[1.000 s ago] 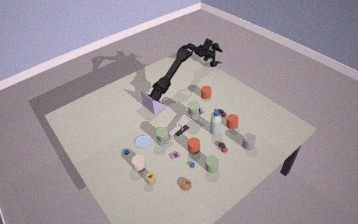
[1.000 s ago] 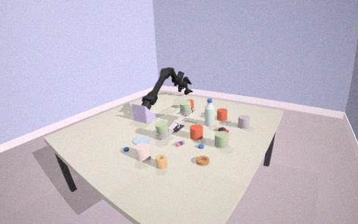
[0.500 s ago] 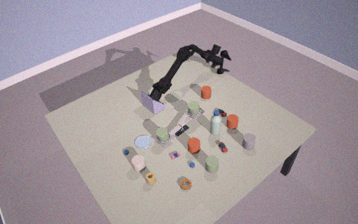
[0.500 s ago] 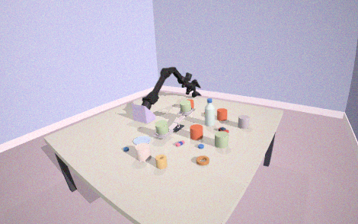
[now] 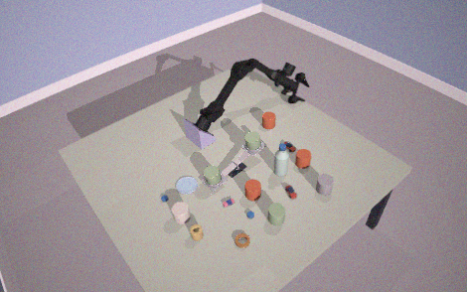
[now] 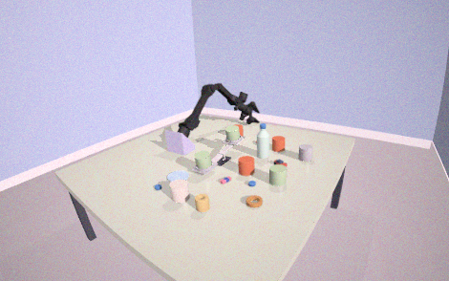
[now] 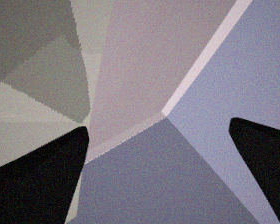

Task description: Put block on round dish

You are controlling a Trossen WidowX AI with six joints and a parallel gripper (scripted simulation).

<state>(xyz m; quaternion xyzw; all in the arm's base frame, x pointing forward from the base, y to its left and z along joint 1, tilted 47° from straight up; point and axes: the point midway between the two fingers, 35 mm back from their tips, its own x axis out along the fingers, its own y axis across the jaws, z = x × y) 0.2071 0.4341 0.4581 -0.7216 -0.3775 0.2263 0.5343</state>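
My gripper tip is now 570 mm to the left of the bottle, 230 mm short of it and 80 mm below it. Also, from my gripper tip: teal block 830 mm to the right, 40 mm ahead, 10 mm above; then pink-and-blue piece 870 mm to the right, 170 mm ahead, 20 mm below; then balance 700 mm to the right, 60 mm ahead, 10 mm above.
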